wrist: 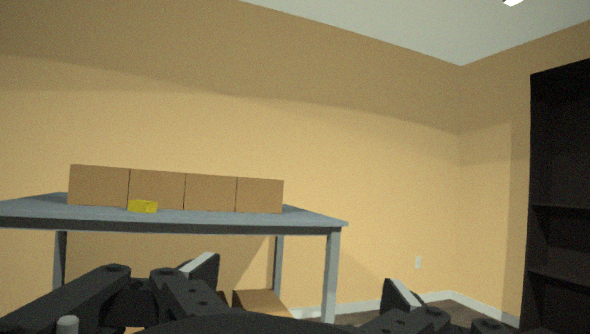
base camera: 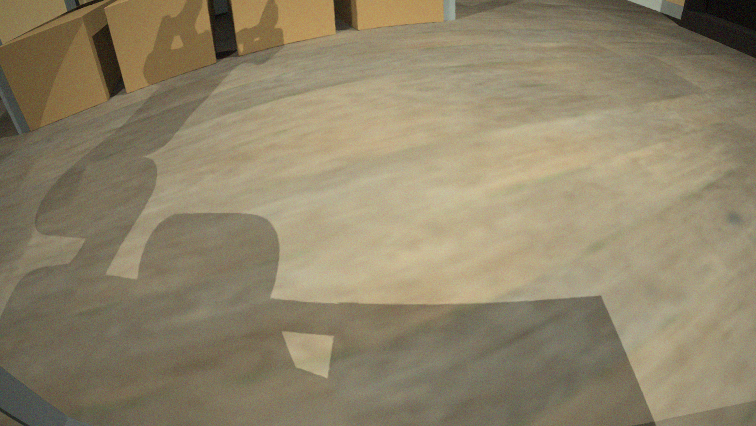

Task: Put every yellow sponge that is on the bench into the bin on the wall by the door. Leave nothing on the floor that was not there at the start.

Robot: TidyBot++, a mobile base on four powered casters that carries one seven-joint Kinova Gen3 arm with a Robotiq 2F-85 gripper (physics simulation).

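Places are measured from the arm's base along level axes (x back, y right, z up), in millimetres.
Where they show: gripper, fingertip midpoint: [wrist: 298, 284].
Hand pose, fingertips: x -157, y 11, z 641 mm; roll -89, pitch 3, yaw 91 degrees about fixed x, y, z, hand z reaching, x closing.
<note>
After its pixels a point has its place.
A yellow sponge [wrist: 142, 206] {x -1169, y -701, z 543 mm} lies on the grey bench [wrist: 200, 227] {x -1220, y -460, z 472 mm} in the wrist view, left of the middle, in front of a row of brown boxes. My gripper [wrist: 298, 284] {x -157, y 11, z 640 mm} is open, with its fingers wide apart at the bottom of the wrist view and no object between them. The sponge is some distance beyond the gripper. In the base camera view the gripper shows as a shadow on the boxes. The bin on the wall by the door does not show in either view.
Several brown boxes [wrist: 210, 191] {x -1441, y -510, z 614 mm} stand on the bench. Larger cardboard boxes [base camera: 164, 42] {x -1084, y -667, z -283 mm} stand on the floor between the bench legs [base camera: 11, 103] {x -869, y -1161, z -296 mm} [wrist: 331, 275] {x -1481, y 113, z 249 mm}. A dark shelf unit [wrist: 560, 205] {x -2004, y 1663, z 653 mm} stands at the right.
</note>
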